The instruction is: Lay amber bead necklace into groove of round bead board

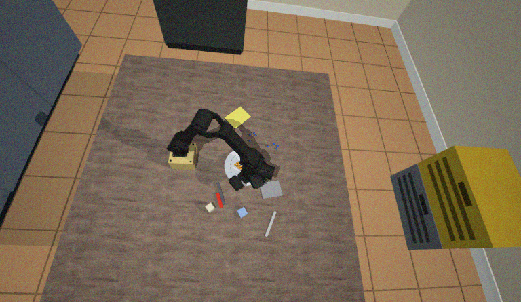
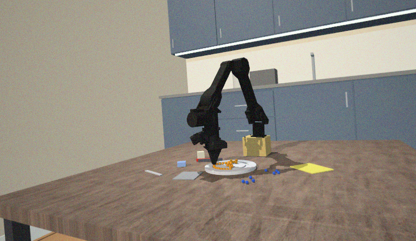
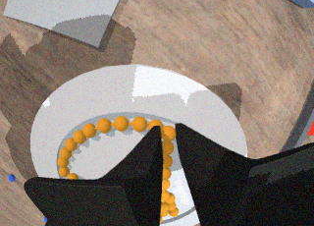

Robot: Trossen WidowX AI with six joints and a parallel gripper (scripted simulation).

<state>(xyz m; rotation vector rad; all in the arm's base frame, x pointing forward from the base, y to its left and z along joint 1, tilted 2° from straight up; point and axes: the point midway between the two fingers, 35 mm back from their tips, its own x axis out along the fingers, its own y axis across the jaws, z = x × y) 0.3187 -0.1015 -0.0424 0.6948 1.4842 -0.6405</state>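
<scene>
The grey square tile lies 12 cm ahead of my gripper tip, 5 cm to the right of it and 2 cm below it. Round my gripper tip: cream cube 17 cm behind, 14 cm to the right; red stick 12 cm behind, 9 cm to the right, 1 cm below; light blue cube 16 cm to the right, 2 cm behind, 1 cm below.
</scene>
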